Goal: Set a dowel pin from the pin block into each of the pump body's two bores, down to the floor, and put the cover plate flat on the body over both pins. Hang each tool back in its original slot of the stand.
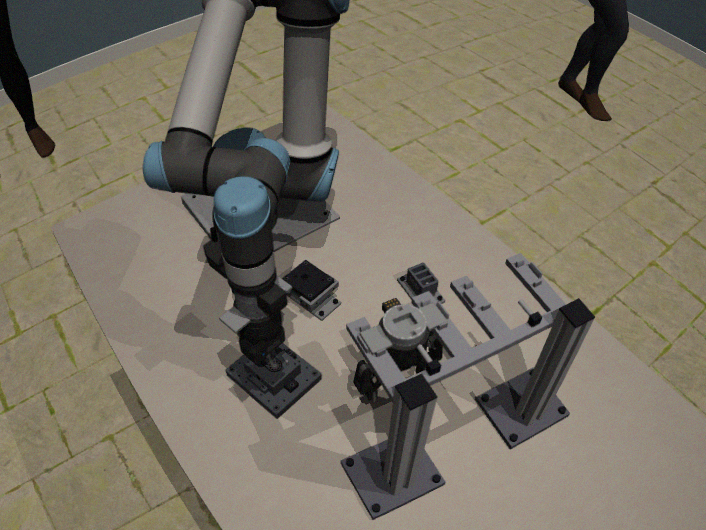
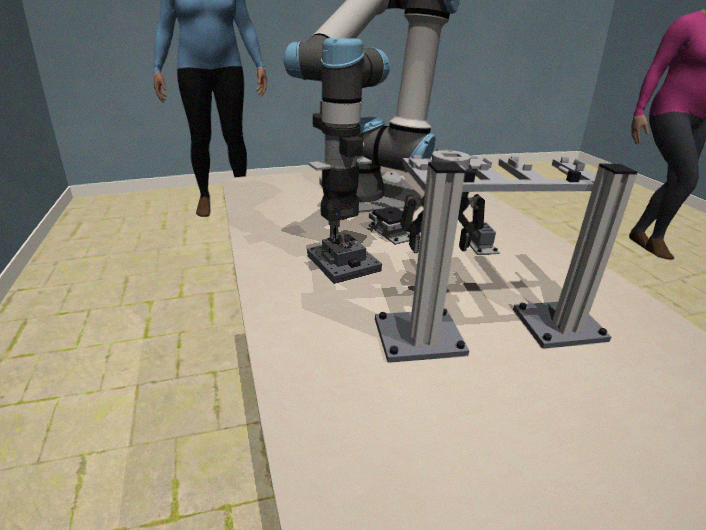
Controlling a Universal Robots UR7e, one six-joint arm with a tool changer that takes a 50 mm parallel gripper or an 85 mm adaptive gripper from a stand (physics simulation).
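Frame: origin at the arm's base, x ahead, y left, z up, level; metres.
Where they show: arm's base, origin of its link: [image 2: 360,192].
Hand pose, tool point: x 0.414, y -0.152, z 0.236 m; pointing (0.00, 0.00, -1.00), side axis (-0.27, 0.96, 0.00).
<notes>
Each offset is from my tool point to the top centre of the thing.
The pump body {dx -0.005, dy +0.011, dz -0.181 m} [image 1: 274,373] [image 2: 344,251] is a dark block on a square base plate at the left of the table. My gripper [image 1: 272,358] [image 2: 334,235] is the slim parallel tool, pointing down with its fingertips at the body's top. The fingers are too small and dark to tell whether they are open, shut or holding a pin; the bores are not clear. The black cover plate {dx -0.142, dy +0.168, dz -0.197 m} [image 1: 309,280] [image 2: 390,214] lies on a small support behind the body. A grey slotted block {dx -0.031, dy +0.373, dz -0.200 m} [image 1: 422,277] [image 2: 485,235], seemingly the pin block, stands behind the tool stand [image 1: 496,346] [image 2: 530,186].
The adaptive gripper tool {dx +0.186, dy +0.147, dz +0.048 m} [image 1: 404,326] [image 2: 450,156] hangs in the stand's left slot, its black fingers reaching below the rail. Two thick posts [image 1: 406,433] [image 2: 436,256] [image 1: 550,365] [image 2: 587,256] carry the stand. Two people stand beyond the table.
</notes>
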